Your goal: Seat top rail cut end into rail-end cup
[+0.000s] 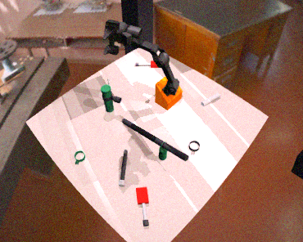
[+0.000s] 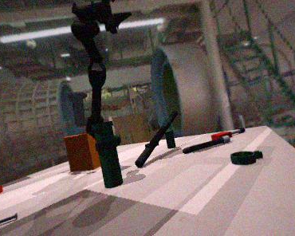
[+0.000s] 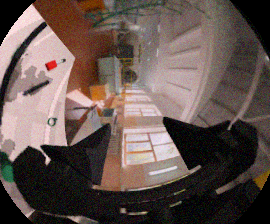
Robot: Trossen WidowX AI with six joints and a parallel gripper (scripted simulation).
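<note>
Now: gripper tip 12 cm past the dark rail-end cup, 13 cm to the left of it and 53 cm above it. From my gripper tip the other things lie so: small green post 4 cm behind, 32 cm to the left, 55 cm below; white piece 63 cm behind, 31 cm to the left, 64 cm below.
</note>
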